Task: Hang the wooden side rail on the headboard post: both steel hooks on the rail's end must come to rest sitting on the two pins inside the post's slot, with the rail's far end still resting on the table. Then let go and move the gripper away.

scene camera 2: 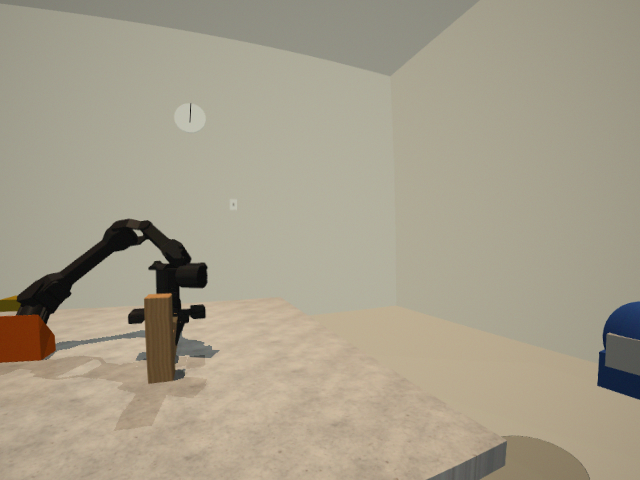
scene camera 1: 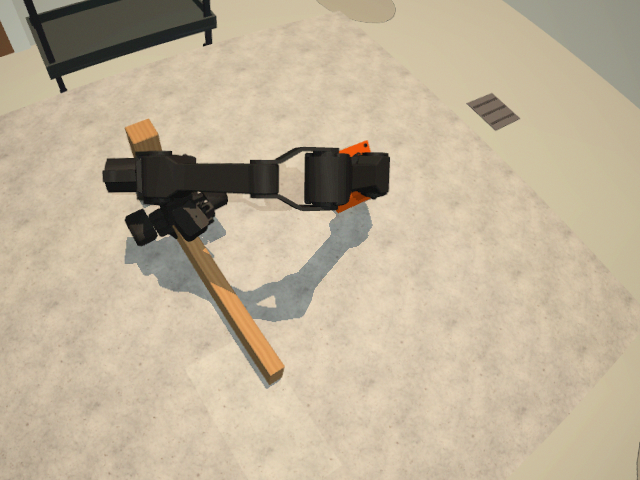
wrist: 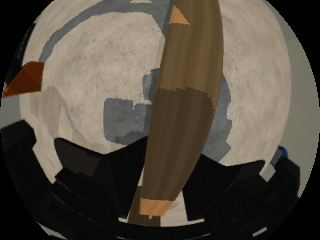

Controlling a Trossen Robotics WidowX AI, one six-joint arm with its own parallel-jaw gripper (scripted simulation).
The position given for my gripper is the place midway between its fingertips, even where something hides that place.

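Observation:
A wooden headboard post (scene camera 2: 158, 316) is there for me to see, and scene camera 1 gives me that wooden headboard post (scene camera 1: 142, 136) again. I see a wooden side rail (scene camera 1: 258, 348) too, and in the wrist view there is the same wooden side rail (wrist: 188, 86). Then there is my own gripper (scene camera 1: 183, 233). Scene camera 2 also shows my gripper (scene camera 2: 170, 345), and so does the wrist view, with my gripper (wrist: 162, 142).

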